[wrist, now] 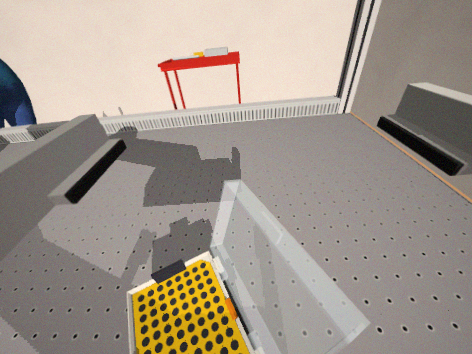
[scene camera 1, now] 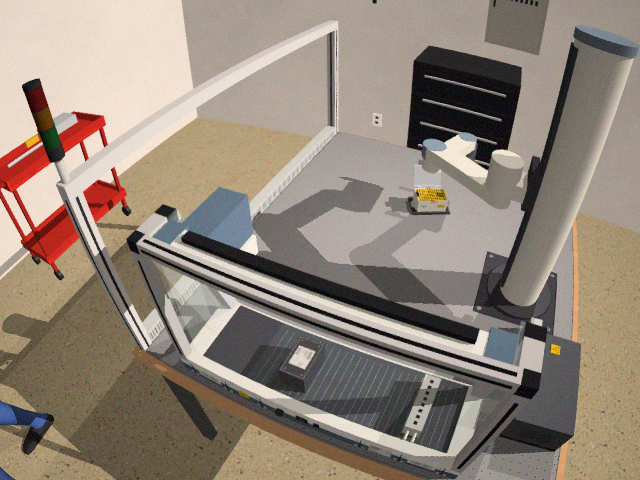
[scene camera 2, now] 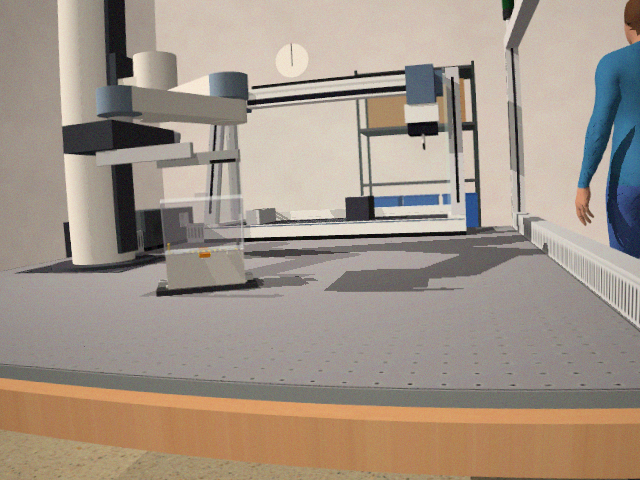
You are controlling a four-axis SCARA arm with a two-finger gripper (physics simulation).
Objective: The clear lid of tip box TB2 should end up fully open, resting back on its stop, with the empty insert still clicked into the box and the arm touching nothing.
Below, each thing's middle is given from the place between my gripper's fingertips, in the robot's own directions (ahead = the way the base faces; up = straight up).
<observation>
Now: the clear lid (wrist: 281,293) 100 mm below my hand and 30 mm behind it.
</observation>
